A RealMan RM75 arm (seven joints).
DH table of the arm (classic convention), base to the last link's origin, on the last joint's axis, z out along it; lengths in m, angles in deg. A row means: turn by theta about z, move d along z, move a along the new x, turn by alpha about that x. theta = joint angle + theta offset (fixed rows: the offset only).
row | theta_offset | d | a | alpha
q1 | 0 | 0.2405 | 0 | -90
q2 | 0 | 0 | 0 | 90
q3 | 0 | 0.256 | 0 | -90
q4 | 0 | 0 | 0 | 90
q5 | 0 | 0.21 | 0 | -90
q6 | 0 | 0 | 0 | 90
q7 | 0 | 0.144 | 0 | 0
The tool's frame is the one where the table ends.
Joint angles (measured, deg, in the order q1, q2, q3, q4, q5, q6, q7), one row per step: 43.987 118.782 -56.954 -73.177 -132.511 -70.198 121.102; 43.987 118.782 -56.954 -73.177 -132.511 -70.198 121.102; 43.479 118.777 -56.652 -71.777 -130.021 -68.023 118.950; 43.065 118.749 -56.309 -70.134 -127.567 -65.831 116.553; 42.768 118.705 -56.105 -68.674 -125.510 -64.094 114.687; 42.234 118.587 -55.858 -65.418 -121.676 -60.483 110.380; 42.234 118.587 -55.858 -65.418 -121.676 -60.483 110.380; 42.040 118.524 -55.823 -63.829 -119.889 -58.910 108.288; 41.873 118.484 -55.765 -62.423 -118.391 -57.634 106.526; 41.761 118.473 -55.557 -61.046 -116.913 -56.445 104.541; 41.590 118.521 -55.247 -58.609 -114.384 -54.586 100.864; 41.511 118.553 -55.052 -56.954 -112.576 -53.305 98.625; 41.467 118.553 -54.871 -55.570 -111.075 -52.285 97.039; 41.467 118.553 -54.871 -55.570 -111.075 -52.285 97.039
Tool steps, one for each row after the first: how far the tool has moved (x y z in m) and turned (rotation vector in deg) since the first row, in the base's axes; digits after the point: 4 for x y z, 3 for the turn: 0.0000 0.0000 0.0000 0.000 0.000 0.000; 0.0029 0.0026 -0.0001 1.143 1.710 0.833; 0.0065 0.0055 -0.0003 2.365 3.237 1.571; 0.0097 0.0077 -0.0009 3.290 4.509 1.978; 0.0182 0.0126 -0.0030 5.332 6.245 2.668; 0.0182 0.0126 -0.0030 5.332 6.245 2.668; 0.0222 0.0146 -0.0044 6.198 6.885 2.934; 0.0262 0.0162 -0.0059 6.897 7.414 3.011; 0.0301 0.0177 -0.0070 7.686 7.843 3.197; 0.0369 0.0197 -0.0101 8.869 8.346 3.566; 0.0414 0.0211 -0.0122 9.707 8.883 3.561; 0.0452 0.0223 -0.0137 10.374 9.472 3.308; 0.0452 0.0223 -0.0137 10.374 9.472 3.308
